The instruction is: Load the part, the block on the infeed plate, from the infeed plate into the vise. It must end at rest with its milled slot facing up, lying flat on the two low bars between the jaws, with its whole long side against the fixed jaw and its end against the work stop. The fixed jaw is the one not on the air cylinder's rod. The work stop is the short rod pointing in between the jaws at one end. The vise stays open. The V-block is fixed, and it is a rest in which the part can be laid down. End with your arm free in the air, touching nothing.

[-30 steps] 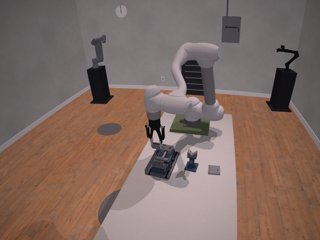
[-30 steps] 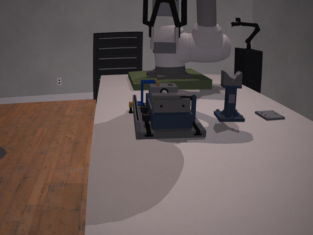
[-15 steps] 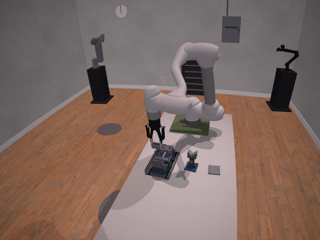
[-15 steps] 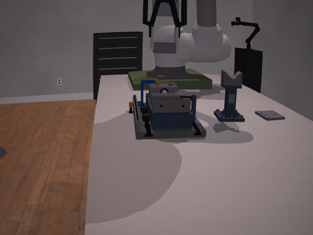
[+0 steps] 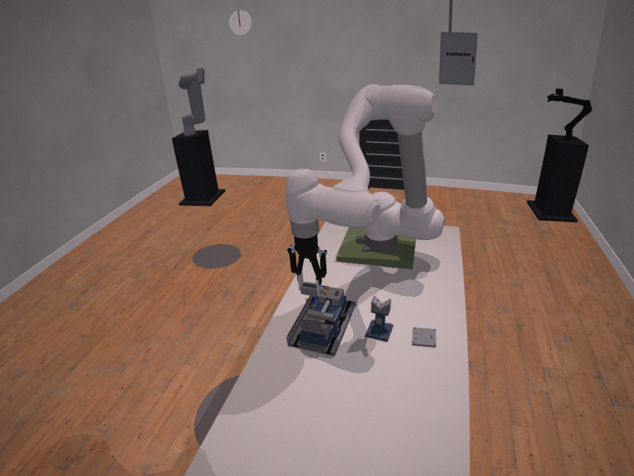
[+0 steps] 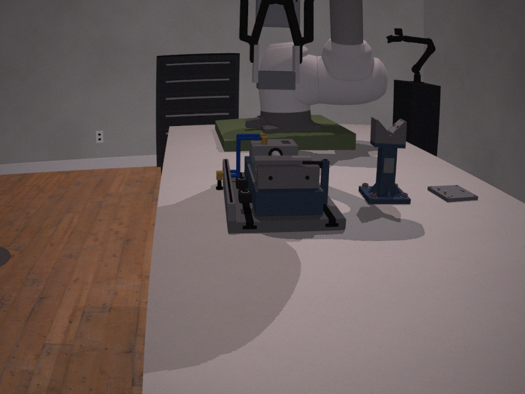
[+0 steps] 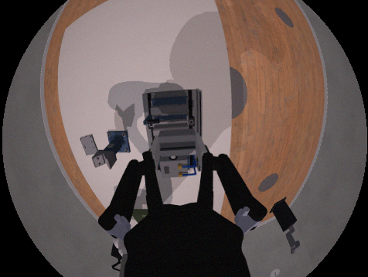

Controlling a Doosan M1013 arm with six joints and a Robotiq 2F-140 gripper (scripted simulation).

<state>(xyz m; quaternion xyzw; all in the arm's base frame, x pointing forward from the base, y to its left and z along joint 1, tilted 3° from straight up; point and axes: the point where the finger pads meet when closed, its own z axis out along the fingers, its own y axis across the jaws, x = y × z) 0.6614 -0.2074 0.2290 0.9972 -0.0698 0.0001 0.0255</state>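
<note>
Right now the vise is 220 mm below my hand, 70 mm behind it and 30 mm to the left of it. From my hand the other things lie so: grey part: 20 mm below.
</note>
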